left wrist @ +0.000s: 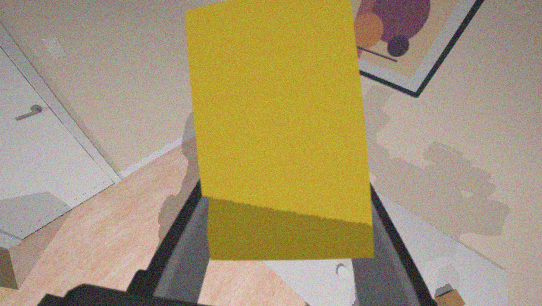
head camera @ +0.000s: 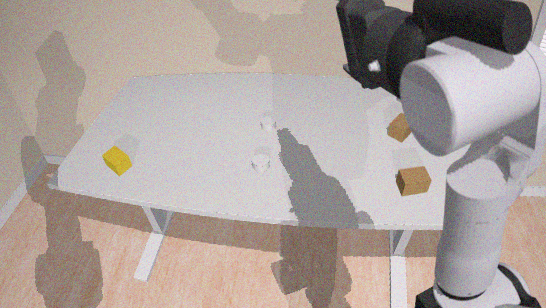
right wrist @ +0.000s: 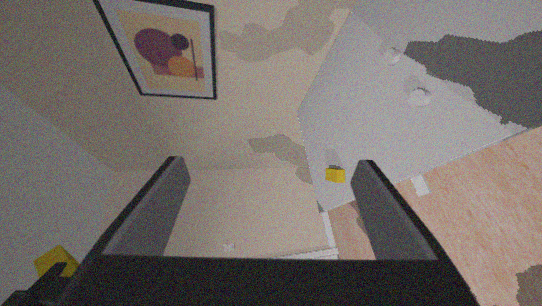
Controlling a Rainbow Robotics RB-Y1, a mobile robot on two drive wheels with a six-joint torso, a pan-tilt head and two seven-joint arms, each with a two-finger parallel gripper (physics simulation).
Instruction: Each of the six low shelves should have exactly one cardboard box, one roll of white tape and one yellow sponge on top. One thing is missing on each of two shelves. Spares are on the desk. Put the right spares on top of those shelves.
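My left gripper [left wrist: 287, 182] is shut on a yellow sponge [left wrist: 280, 115], which fills the middle of the left wrist view. My right gripper [right wrist: 270, 169] is open and empty, raised away from the desk. On the white desk [head camera: 200, 100] [right wrist: 360, 125], another yellow sponge [head camera: 117, 161] [right wrist: 335, 175] lies near the left end in the head view. Two white tape rolls, the farther one [head camera: 268, 124] and the nearer one [head camera: 260, 163], lie near the desk's middle. Two cardboard boxes, one farther [head camera: 399, 127] and one nearer [head camera: 414, 181], lie at the right. The low shelves do not show.
My right arm [head camera: 475, 100] covers the desk's right end in the head view. A wall stands behind the desk. A door [left wrist: 40, 150], a framed picture [left wrist: 417, 75] [right wrist: 215, 50] and a brown object [left wrist: 7, 270] at the left edge show in the wrist views.
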